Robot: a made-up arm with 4 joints.
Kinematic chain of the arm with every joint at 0, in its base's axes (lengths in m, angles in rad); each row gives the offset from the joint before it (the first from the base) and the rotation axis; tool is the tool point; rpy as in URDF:
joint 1: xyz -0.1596 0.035 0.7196 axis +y
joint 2: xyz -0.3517 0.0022 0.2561 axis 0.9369 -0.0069 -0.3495
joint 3: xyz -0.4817 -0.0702 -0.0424 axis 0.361 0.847 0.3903
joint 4: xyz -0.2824 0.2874 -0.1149 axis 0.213 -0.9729 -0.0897
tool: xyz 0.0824 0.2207 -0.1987 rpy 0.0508 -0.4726 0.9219
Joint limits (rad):
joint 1: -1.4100..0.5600
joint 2: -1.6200..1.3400
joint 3: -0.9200..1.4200
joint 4: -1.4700..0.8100
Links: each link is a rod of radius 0.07 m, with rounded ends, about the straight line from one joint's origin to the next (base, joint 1, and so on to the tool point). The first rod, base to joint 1, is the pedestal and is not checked.
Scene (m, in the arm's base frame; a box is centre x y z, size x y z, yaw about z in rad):
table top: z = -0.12
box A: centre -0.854 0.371 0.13 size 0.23 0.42 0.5 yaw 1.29
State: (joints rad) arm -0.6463 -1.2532 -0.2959 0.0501
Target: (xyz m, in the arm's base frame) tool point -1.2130 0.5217 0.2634
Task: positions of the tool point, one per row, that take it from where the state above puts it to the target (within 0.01 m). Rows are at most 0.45 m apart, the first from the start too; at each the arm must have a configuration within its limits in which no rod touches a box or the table.
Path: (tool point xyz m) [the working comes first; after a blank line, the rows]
Joints at the target: -0.4199 0.1038 0.2075 -0.1780
Straight joint move there: touches box A, the table top.

1: -0.9946 -0.2419 0.0720
2: -1.2534 -0.0438 0.2292
3: -1.4511 0.1655 0.5587
4: -1.3397 0.3610 0.3619
5: -1.2130 0.5217 0.2634

